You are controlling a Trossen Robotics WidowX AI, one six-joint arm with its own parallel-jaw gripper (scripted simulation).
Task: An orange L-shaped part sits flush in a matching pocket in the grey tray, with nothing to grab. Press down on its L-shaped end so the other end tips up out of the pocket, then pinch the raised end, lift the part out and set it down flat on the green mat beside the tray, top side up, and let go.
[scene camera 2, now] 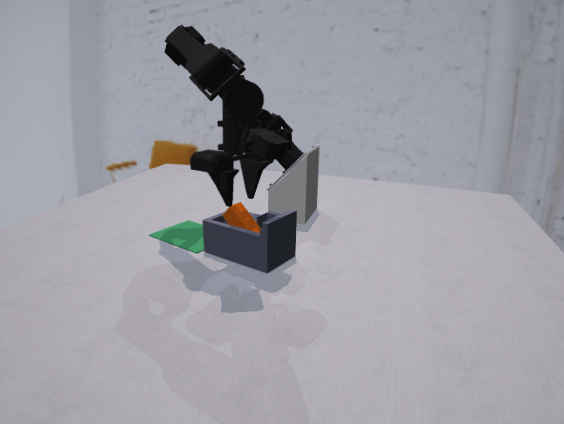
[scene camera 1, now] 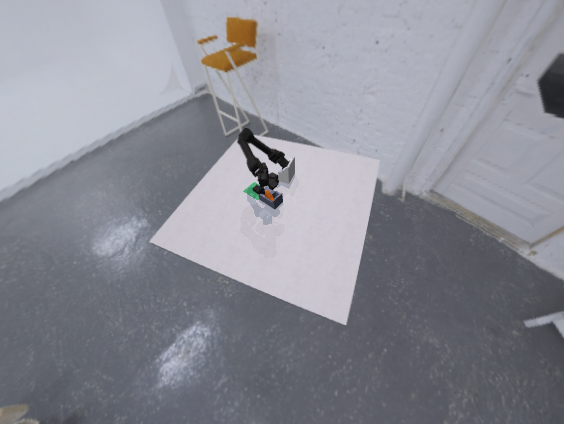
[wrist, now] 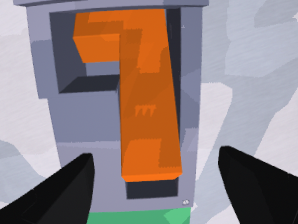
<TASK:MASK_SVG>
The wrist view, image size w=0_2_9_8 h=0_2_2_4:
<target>my gripper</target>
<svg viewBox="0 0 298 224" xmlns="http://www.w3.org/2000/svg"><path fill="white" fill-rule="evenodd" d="M92 153L81 153L71 163L61 167L60 171L49 176L47 180L41 181L35 188L29 190L20 198L16 198L15 201L9 202L9 205L4 206L4 208L1 208L0 224L88 224L86 220L88 220L90 212L90 202L92 202L94 186ZM220 148L218 167L220 167L223 185L225 185L226 194L229 196L234 212L237 214L239 224L298 224L298 176L291 175L287 171L283 172L282 169L273 167L273 165L266 163L266 161L263 163L257 157L246 155L245 152L238 151L237 148L230 147L230 145Z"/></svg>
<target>orange L-shaped part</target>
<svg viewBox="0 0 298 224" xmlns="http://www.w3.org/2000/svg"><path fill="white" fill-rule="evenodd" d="M76 14L73 40L77 45L76 48L78 53L80 53L82 63L120 60L122 179L126 183L128 181L176 179L182 173L180 132L178 132L172 60L170 60L164 10L94 11Z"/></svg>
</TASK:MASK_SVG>
